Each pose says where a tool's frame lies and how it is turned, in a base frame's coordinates. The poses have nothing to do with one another.
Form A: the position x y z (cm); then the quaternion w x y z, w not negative.
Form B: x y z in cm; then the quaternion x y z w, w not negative. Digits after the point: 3 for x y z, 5 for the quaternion.
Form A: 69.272, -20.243, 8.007, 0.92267, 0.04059, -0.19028, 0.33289
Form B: 69.272, -20.243, 8.007, 0.04059, -0.19028, 0.33289, 0.92267
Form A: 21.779, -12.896, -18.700, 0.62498, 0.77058, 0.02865, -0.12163
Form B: 21.779, -12.896, -18.700, 0.77058, 0.02865, -0.12163, 0.62498
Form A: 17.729, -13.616, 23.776, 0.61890, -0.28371, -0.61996, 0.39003
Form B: 17.729, -13.616, 23.776, -0.28371, -0.61996, 0.39003, 0.61890
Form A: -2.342, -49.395, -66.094, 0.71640, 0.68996, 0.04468, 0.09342
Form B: -2.342, -49.395, -66.094, 0.68996, 0.04468, 0.09342, 0.71640
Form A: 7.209, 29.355, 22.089, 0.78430, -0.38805, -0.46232, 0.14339
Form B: 7.209, 29.355, 22.089, -0.38805, -0.46232, 0.14339, 0.78430
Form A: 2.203, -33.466, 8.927, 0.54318, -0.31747, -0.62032, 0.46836
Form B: 2.203, -33.466, 8.927, -0.31747, -0.62032, 0.46836, 0.54318
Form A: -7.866, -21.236, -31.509, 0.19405, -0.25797, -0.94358, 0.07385
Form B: -7.866, -21.236, -31.509, -0.25797, -0.94358, 0.07385, 0.19405
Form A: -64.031, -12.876, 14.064, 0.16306, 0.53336, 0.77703, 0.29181
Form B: -64.031, -12.876, 14.064, 0.53336, 0.77703, 0.29181, 0.16306
